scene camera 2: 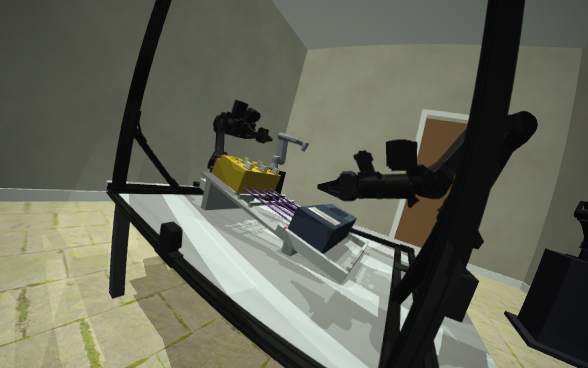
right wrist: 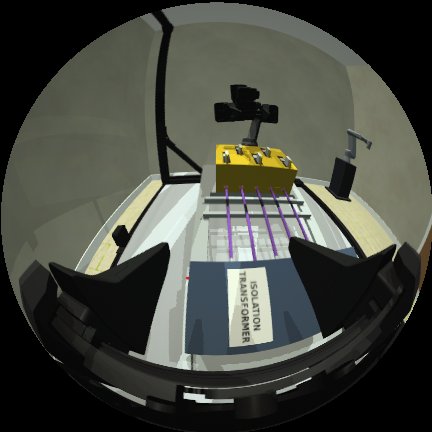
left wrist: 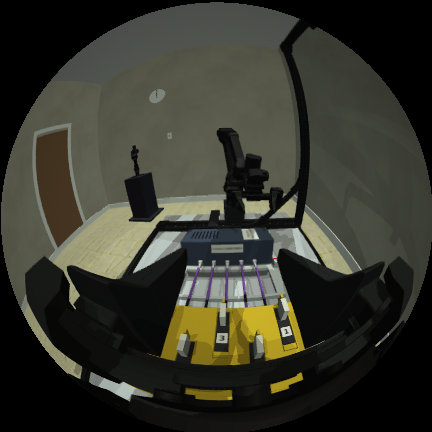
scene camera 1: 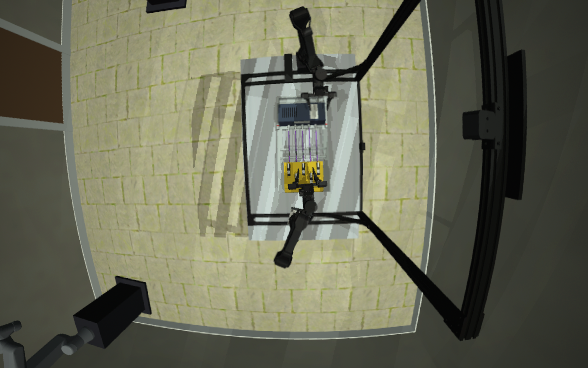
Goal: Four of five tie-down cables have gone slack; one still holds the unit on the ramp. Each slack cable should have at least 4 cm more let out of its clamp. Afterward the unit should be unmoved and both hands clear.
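Note:
The dark blue unit (scene camera 1: 287, 114) (scene camera 2: 320, 227) (right wrist: 207, 300) sits low on the sloped grey ramp (scene camera 2: 320, 262). Several purple cables (left wrist: 227, 285) (right wrist: 228, 215) run from it to the yellow clamp block (scene camera 2: 237, 175) (left wrist: 195, 325) (right wrist: 250, 177) at the ramp's upper end. Which cables are slack cannot be told. Pale levers stand on the block; in the left wrist view lever 3 (left wrist: 223, 312) and lever 1 (left wrist: 284, 307) are near its front edge. My left gripper (scene camera 1: 305, 171) (left wrist: 233, 254) is open and empty above the block. My right gripper (scene camera 1: 319, 106) (scene camera 2: 320, 187) (right wrist: 231, 246) is open and empty above the unit.
A black frame (scene camera 2: 131, 100) rises around the table, with a small black box (scene camera 2: 171, 236) (right wrist: 120, 235) on its side rail. Grey crossbars (right wrist: 257, 216) span the ramp beneath the cables. Dark pedestals (scene camera 1: 112, 315) (scene camera 2: 555, 295) stand away from the table.

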